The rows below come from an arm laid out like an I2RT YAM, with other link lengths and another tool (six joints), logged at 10 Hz.
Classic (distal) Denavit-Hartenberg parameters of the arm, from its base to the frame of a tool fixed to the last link. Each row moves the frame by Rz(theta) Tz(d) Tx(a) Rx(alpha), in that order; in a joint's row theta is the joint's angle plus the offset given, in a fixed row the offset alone. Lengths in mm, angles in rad.
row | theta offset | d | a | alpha
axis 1 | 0.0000 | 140.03 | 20.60 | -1.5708
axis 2 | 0.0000 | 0.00 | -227.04 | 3.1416
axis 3 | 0.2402 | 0.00 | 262.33 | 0.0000
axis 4 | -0.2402 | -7.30 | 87.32 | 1.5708
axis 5 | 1.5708 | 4.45 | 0.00 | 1.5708
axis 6 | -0.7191 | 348.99 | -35.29 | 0.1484
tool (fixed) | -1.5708 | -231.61 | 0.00 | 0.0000
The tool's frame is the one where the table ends.
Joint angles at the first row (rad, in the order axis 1, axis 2, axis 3, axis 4, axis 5, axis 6):
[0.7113 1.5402 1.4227 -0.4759 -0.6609 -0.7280]
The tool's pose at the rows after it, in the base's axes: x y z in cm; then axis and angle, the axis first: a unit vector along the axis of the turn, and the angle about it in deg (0 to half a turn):
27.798, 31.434, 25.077, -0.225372, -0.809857, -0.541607, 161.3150
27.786, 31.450, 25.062, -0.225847, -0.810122, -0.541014, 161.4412
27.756, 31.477, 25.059, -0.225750, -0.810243, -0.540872, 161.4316
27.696, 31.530, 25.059, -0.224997, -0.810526, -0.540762, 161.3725
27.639, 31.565, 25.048, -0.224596, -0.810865, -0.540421, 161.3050
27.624, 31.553, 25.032, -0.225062, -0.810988, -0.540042, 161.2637
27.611, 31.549, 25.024, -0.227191, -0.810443, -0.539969, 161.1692
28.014, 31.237, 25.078, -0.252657, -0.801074, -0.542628, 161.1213
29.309, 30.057, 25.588, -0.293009, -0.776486, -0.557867, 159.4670
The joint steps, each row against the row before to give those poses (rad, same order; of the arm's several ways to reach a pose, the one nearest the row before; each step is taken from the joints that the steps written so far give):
[0.0011 -0.0007 0.0000 -0.0011 0.0111 -0.0027]
[0.0015 0.0000 0.0000 -0.0004 0.0038 0.0000]
[0.0012 0.0000 0.0000 0.0000 0.0007 0.0004]
[0.0019 0.0000 0.0000 0.0000 0.0000 0.0000]
[0.0015 0.0000 0.0000 -0.0008 0.0000 0.0000]
[0.0000 -0.0001 0.0000 -0.0011 0.0000 0.0003]
[0.0000 0.0001 0.0000 0.0000 0.0008 0.0046]
[-0.0118 0.0000 0.0000 0.0099 0.0141 0.0473]
[-0.0580 -0.0001 0.0038 0.0229 -0.0359 0.0839]

